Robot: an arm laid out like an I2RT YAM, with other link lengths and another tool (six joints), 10 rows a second.
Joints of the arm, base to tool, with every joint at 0 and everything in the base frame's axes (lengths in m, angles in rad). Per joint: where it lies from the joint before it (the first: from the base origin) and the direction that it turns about. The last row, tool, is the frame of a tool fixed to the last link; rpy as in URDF.
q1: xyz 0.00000 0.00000 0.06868 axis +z
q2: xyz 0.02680 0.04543 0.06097 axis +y
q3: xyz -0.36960 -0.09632 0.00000 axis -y
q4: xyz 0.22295 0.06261 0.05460 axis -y
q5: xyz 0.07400 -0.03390 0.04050 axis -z
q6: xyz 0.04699 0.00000 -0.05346 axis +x
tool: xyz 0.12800 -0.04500 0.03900 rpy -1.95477 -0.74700 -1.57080
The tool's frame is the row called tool.
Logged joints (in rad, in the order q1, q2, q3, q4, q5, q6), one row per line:
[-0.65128 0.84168 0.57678 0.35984 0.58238 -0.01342]
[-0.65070 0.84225 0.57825 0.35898 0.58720 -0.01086]
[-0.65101 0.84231 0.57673 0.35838 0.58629 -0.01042]
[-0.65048 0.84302 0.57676 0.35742 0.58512 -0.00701]
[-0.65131 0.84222 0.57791 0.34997 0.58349 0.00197]
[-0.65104 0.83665 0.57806 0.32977 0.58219 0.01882]
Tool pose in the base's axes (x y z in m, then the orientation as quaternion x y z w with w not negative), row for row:
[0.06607 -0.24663 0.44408 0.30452 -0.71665 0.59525 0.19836]
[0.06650 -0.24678 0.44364 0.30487 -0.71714 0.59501 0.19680]
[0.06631 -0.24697 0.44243 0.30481 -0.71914 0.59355 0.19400]
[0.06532 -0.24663 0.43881 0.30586 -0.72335 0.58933 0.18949]
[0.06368 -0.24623 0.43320 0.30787 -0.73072 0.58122 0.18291]
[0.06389 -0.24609 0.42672 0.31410 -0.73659 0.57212 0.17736]
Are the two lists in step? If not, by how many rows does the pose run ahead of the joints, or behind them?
The pose runs 2 rows ahead of the joints: the pose in row i belongs to the joints in row i + 2.
